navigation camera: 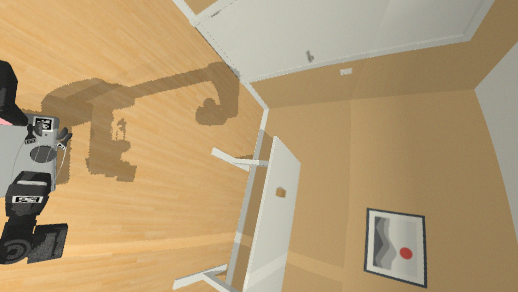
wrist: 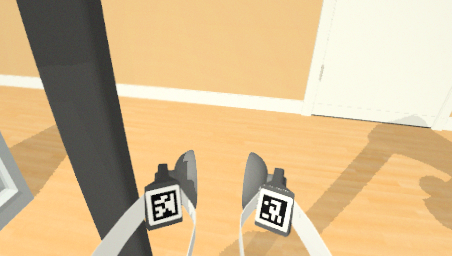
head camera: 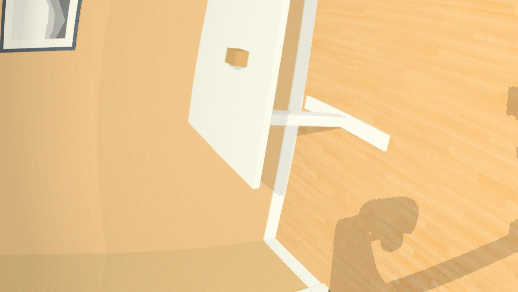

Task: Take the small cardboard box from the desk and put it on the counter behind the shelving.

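Where they show: gripper, fingertip midpoint: (navigation camera: 53, 124) (wrist: 221, 170); robot's base, origin of the base link: (navigation camera: 42, 152).
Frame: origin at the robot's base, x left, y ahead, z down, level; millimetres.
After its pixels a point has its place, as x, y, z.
Note:
A small cardboard box (head camera: 236, 57) @[-279, 1174, -767] (navigation camera: 281, 192) @[-275, 1178, -766] sits on the white desk (head camera: 225, 120) @[-62, 1368, -720] (navigation camera: 270, 220) @[-485, 1091, -720], which stands along the wall. In the wrist view my gripper (wrist: 221, 170) @[100, 27, -581] is open, with a gap between its two grey fingertips and floor showing through it. It is apart from the desk and the box, and neither of them shows in the wrist view. The counter and the space behind the shelving do not show in these views.
White desk legs (head camera: 367, 132) (navigation camera: 232, 160) reach out over the floor. A white door (navigation camera: 320, 35) @[1039, 1280, -1046] (wrist: 385, 60) @[1094, 1124, -391] is in the wall. A dark post (wrist: 80, 100) stands left of the gripper, with part of a grey frame (wrist: 15, 195) @[640, -601, -69] at the left edge. A picture (navigation camera: 396, 247) @[-734, 1654, -1655] hangs above the desk.

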